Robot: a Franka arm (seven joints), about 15 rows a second.
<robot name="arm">
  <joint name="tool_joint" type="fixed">
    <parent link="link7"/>
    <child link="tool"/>
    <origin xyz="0 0 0.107" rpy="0 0 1.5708"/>
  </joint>
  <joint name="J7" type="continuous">
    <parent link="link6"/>
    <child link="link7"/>
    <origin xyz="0.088 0 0" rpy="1.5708 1.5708 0"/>
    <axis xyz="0 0 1"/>
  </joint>
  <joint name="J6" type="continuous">
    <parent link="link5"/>
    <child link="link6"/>
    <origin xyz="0 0 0" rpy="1.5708 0 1.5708"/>
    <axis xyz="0 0 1"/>
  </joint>
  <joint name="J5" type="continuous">
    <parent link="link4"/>
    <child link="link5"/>
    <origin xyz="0.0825 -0.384 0" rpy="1.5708 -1.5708 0"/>
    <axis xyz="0 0 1"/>
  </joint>
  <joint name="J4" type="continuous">
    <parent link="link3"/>
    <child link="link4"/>
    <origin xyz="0 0.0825 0" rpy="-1.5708 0 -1.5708"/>
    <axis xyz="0 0 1"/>
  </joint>
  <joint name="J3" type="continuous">
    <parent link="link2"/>
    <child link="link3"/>
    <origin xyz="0 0.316 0" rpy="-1.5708 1.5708 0"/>
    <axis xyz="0 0 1"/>
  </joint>
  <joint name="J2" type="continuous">
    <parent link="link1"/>
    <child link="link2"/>
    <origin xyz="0 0 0" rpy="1.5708 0 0"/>
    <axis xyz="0 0 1"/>
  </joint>
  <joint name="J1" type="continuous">
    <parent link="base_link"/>
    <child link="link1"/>
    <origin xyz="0 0 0.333" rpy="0 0 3.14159"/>
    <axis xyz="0 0 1"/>
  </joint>
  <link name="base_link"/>
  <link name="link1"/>
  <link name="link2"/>
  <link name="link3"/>
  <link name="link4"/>
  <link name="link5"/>
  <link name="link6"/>
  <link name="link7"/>
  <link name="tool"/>
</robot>
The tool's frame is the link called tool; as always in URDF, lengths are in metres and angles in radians. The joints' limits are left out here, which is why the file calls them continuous.
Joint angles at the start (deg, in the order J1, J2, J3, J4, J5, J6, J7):
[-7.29, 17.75, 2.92, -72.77, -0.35, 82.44, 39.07]
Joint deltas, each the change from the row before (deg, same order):
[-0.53, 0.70, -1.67, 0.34, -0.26, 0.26, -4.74]
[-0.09, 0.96, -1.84, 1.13, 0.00, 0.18, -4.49]
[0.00, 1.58, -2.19, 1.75, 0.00, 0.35, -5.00]
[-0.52, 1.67, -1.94, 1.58, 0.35, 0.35, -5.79]
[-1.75, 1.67, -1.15, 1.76, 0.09, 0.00, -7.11]
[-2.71, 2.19, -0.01, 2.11, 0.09, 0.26, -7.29]
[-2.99, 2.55, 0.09, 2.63, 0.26, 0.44, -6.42]
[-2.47, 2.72, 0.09, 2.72, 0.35, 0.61, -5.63]
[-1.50, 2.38, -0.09, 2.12, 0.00, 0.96, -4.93]
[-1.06, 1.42, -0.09, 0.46, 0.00, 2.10, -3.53]
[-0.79, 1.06, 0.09, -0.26, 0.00, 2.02, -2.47]
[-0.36, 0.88, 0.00, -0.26, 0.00, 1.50, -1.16]
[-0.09, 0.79, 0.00, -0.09, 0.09, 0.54, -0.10]
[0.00, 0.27, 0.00, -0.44, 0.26, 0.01, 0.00]
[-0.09, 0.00, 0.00, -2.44, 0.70, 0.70, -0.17]
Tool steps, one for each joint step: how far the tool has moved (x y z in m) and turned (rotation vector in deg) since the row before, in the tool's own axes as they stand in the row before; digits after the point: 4 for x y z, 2 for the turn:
[0.0168, 0.0147, 0.0042, -0.43, 0.18, -2.54]
[0.0142, 0.0122, 0.0008, -0.10, 0.46, -2.59]
[0.0170, 0.0131, 0.0023, -0.24, 0.68, -2.87]
[0.0171, 0.0165, 0.0051, -0.08, 0.29, -3.47]
[0.0168, 0.0252, 0.0049, -0.16, 0.07, -4.33]
[0.0168, 0.0270, 0.0084, 0.20, 0.04, -4.67]
[0.0150, 0.0310, 0.0087, 0.39, 0.38, -3.66]
[0.0124, 0.0265, 0.0100, 0.35, 0.54, -3.40]
[0.0097, 0.0186, 0.0104, -0.23, 0.61, -3.47]
[0.0068, 0.0146, 0.0108, -0.36, 1.04, -2.46]
[0.0051, 0.0101, 0.0126, -0.19, 0.64, -1.80]
[0.0041, 0.0054, 0.0110, -0.17, 0.31, -0.84]
[0.0030, 0.0014, 0.0099, 0.14, -0.31, -0.04]
[0.0007, -0.0005, 0.0070, 0.46, -0.58, 0.00]
[-0.0007, 0.0000, 0.0192, 1.25, -1.40, 0.00]

